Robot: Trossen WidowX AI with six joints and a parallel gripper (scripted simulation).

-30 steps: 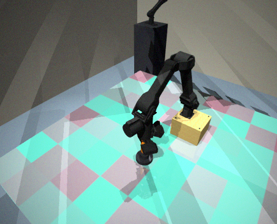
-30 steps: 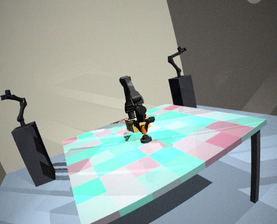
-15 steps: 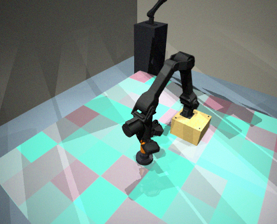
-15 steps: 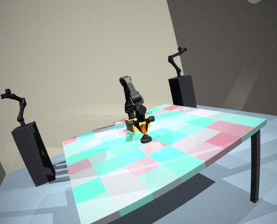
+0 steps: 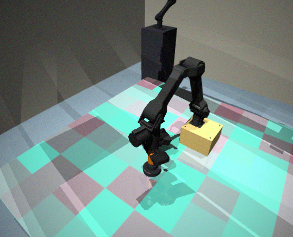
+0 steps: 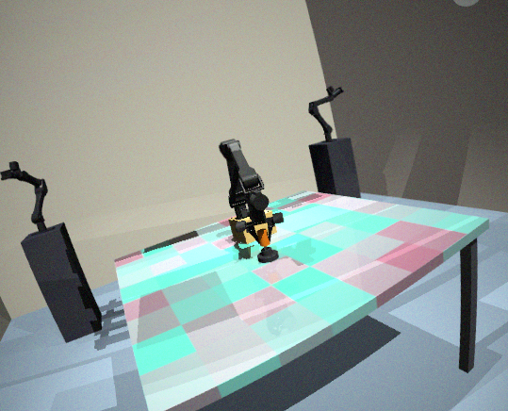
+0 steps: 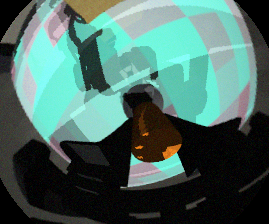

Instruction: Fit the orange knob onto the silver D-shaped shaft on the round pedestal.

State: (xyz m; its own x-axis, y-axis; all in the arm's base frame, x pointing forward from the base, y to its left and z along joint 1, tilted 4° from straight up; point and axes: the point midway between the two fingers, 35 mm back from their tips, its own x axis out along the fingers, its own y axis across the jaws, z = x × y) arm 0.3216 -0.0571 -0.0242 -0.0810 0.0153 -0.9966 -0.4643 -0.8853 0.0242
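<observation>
The orange knob lies 3 cm above my gripper tip. Round my gripper tip: dark round pedestal 4 cm below.
</observation>
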